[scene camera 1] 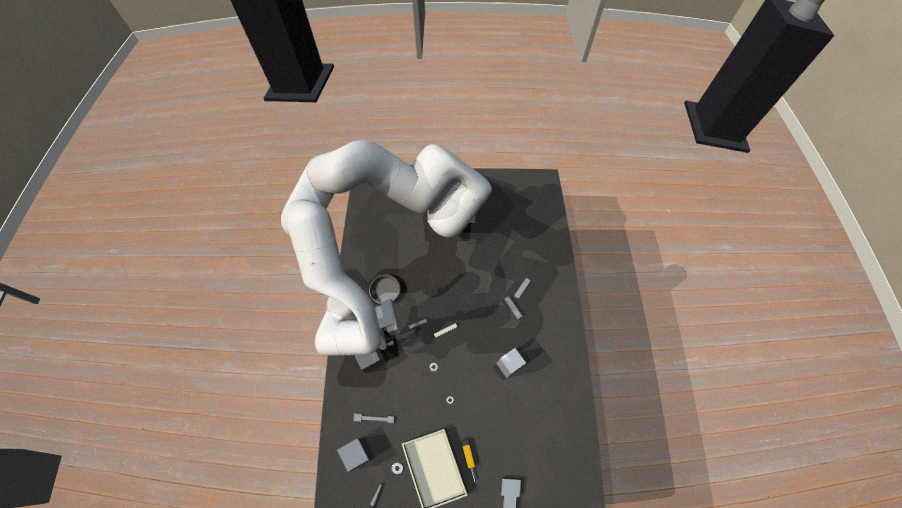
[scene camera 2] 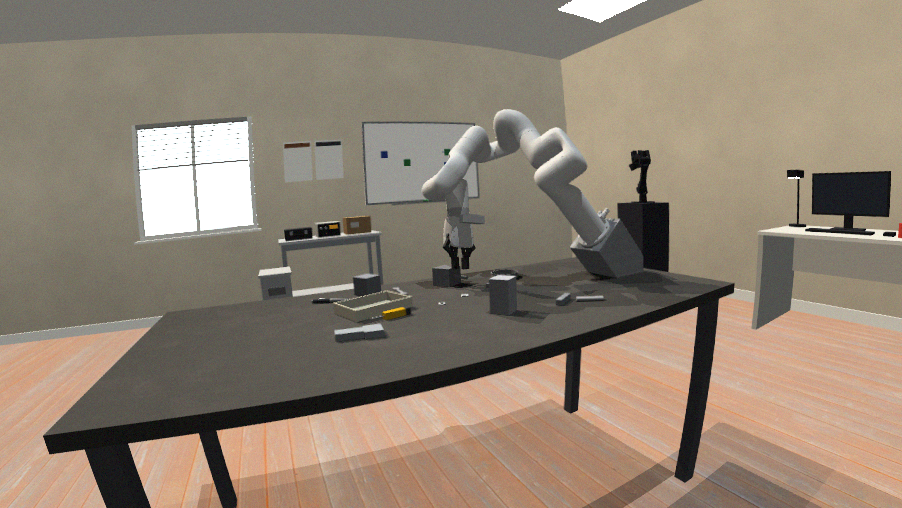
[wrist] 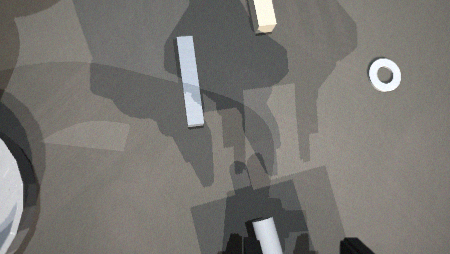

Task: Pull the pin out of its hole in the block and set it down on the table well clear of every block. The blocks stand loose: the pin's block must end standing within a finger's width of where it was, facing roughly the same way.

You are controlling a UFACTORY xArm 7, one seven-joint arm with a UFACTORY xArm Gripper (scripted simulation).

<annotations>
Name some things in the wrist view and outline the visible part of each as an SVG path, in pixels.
A grey bar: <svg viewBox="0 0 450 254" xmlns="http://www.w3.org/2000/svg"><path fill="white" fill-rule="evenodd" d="M177 37L187 127L203 126L204 119L193 37Z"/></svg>
</annotations>
